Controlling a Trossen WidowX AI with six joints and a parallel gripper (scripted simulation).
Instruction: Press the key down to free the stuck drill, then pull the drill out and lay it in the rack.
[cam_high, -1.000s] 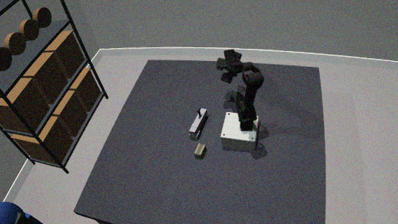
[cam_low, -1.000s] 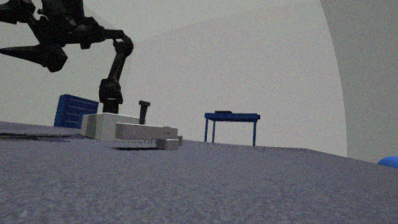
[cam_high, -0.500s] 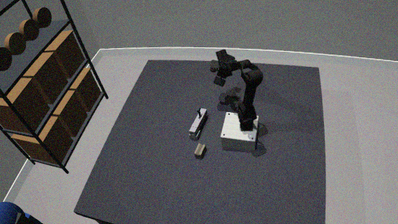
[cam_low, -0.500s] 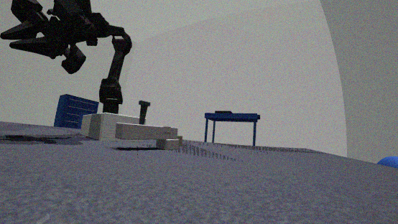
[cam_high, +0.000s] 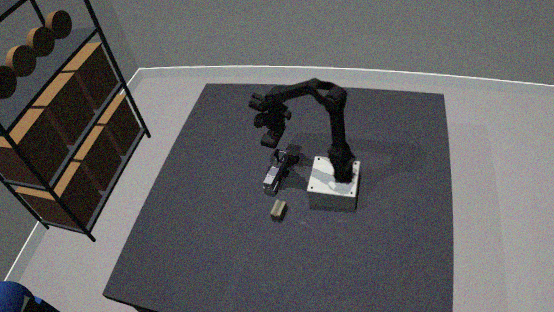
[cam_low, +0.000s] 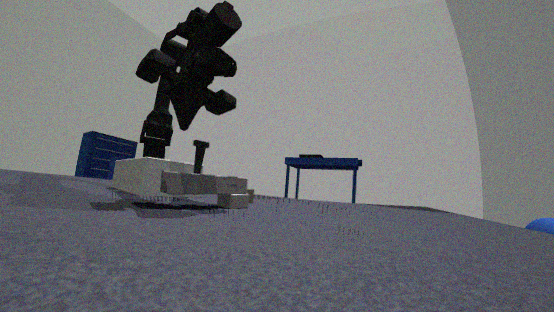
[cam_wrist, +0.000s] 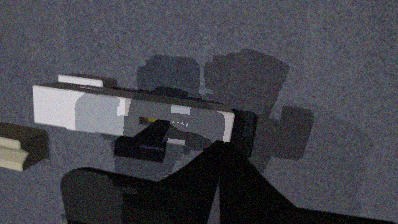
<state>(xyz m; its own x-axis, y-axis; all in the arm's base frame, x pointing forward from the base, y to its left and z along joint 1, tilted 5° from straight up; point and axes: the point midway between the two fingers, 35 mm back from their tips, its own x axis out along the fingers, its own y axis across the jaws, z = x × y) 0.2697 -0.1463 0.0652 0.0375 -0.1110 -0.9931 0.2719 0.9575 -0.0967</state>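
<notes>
Now: gripper tip 50 mm to the right of the black key and 40 mm above it. Round my gripper tip: drill: 100 mm to the left, 80 mm below, 20 mm ahead; then tan block: 270 mm to the left, 110 mm below, 20 mm behind.
</notes>
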